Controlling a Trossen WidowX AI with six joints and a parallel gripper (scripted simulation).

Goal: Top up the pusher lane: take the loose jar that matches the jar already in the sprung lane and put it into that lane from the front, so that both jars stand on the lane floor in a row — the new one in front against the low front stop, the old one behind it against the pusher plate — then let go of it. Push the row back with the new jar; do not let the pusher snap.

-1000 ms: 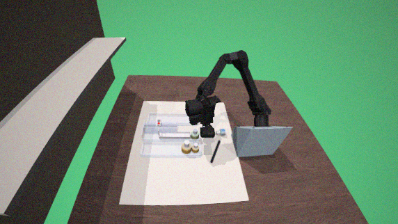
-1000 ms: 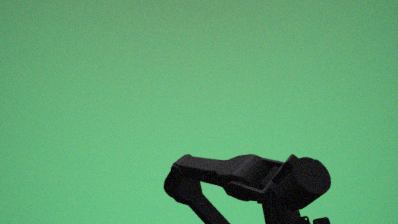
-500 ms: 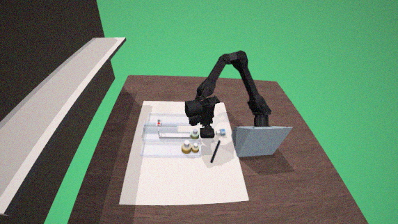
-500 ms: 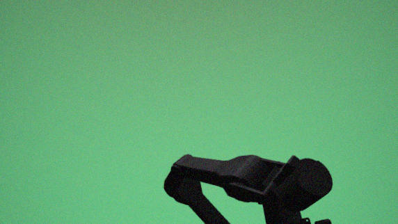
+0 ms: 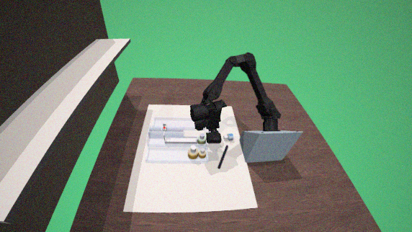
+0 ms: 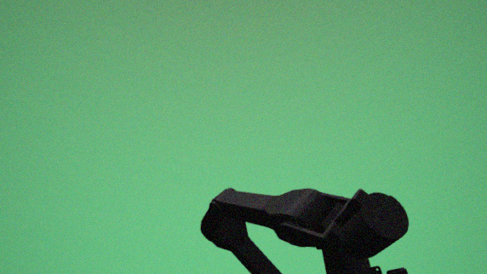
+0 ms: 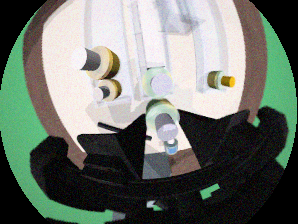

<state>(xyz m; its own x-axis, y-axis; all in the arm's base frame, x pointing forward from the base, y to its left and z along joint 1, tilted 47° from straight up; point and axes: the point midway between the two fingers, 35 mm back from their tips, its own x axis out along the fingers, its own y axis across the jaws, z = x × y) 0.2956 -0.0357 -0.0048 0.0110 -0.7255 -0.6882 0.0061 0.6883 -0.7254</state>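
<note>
Now: gripper tip 9 cm to the right of the black stick, 6 cm past it and 4 cm above it. Round my gripper tip: lane rack: 19 cm ahead, 3 cm to the right, 3 cm below; then red mark: 23 cm ahead, 4 cm to the right, 2 cm above.
</note>
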